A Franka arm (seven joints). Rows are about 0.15 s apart.
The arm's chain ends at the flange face. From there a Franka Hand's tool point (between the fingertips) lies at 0.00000 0.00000 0.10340 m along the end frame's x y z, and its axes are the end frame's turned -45 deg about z.
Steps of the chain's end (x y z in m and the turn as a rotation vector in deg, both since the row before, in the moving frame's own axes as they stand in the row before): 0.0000 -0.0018 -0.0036 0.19 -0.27 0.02; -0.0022 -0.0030 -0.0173 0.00 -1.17 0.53; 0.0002 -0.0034 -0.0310 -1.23 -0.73 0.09; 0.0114 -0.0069 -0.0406 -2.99 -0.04 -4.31
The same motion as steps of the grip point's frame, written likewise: 0.0012 -0.0019 -0.0036 0.33 -0.06 0.02; -0.0009 -0.0052 -0.0173 0.83 -0.83 0.53; 0.0000 -0.0016 -0.0310 -0.35 -1.39 0.09; 0.0092 0.0071 -0.0407 -2.09 -2.14 -4.31
